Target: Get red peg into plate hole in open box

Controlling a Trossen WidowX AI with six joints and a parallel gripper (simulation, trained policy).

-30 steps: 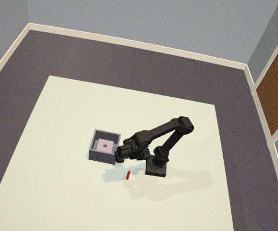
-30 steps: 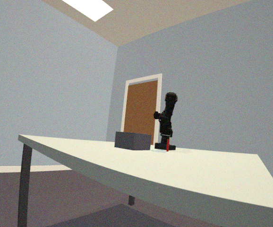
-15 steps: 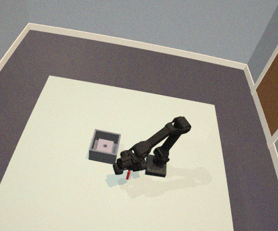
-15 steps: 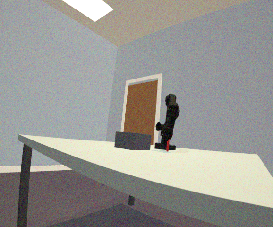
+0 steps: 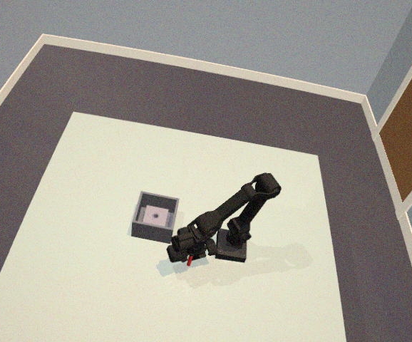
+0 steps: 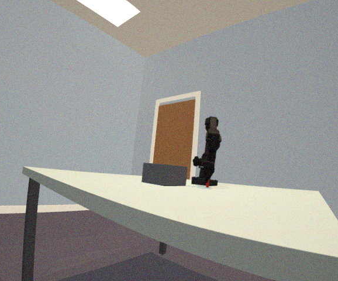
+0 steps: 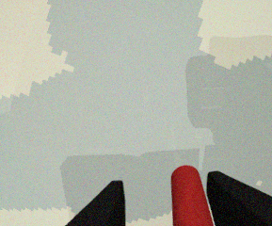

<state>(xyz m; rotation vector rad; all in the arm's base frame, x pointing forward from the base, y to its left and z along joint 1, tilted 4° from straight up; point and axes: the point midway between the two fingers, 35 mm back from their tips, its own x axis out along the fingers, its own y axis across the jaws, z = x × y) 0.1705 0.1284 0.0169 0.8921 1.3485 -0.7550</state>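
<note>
Right now my gripper tip is 2 cm below the red peg and 1 cm past it. From my gripper tip the other things lie so: grey box 16 cm ahead, 15 cm to the right; pale plate 16 cm ahead, 15 cm to the right, 2 cm above.
</note>
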